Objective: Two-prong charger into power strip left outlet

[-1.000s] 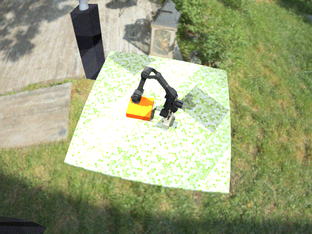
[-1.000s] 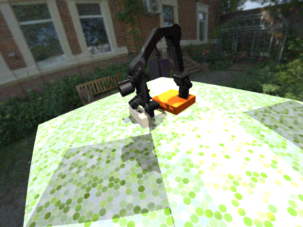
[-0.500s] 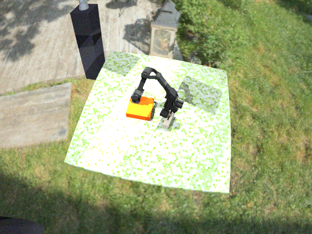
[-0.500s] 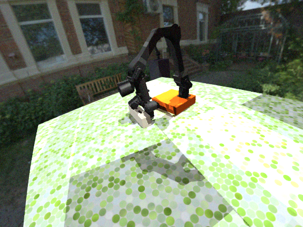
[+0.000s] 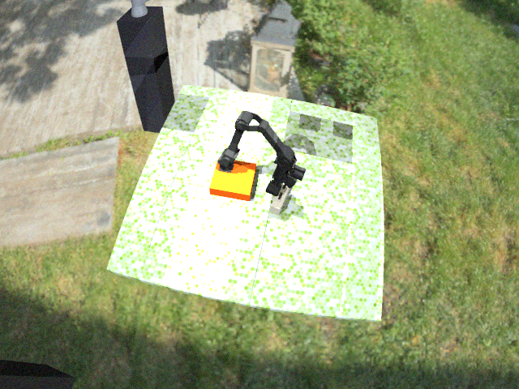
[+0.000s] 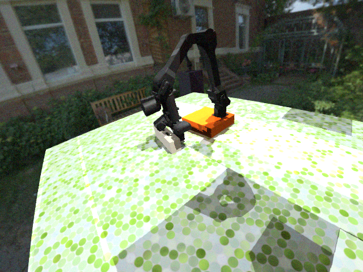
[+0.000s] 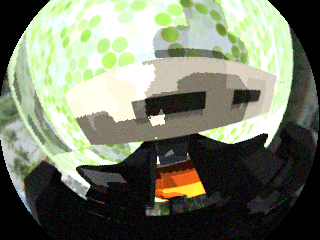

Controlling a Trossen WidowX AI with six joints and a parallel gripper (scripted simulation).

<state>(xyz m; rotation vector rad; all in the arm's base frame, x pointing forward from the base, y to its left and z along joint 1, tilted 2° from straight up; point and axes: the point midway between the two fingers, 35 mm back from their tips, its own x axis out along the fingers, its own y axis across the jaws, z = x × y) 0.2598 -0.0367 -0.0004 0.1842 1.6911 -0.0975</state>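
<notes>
Right now my gripper tip is 2 cm short of the two-prong charger and 1 cm below it.
</notes>
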